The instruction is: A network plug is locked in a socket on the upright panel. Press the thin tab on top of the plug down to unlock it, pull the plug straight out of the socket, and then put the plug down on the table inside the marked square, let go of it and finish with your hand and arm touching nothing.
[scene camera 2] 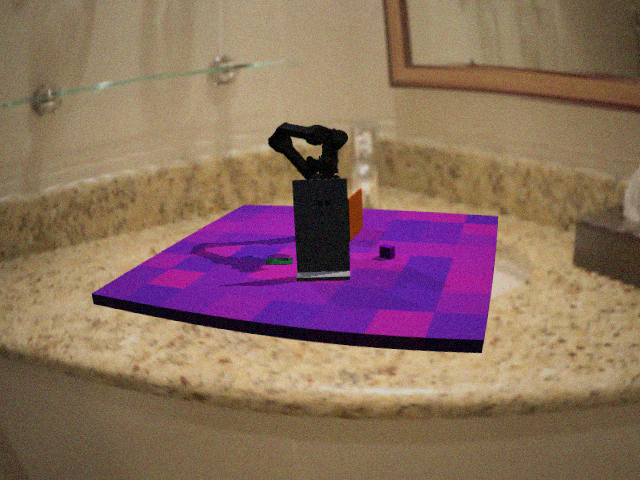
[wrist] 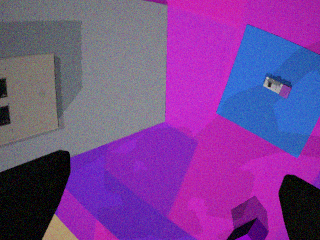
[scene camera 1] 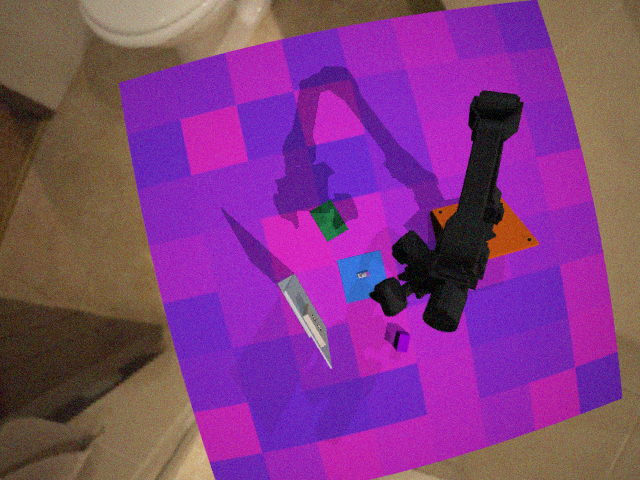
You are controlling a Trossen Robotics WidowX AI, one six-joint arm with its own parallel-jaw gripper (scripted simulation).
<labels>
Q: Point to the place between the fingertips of my gripper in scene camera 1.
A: At 384, 286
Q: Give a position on an upright panel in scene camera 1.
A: At 290, 287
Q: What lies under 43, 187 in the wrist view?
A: My gripper.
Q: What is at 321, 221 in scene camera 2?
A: An upright panel.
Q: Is my gripper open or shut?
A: Open.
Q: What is my gripper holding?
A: Nothing.
</labels>
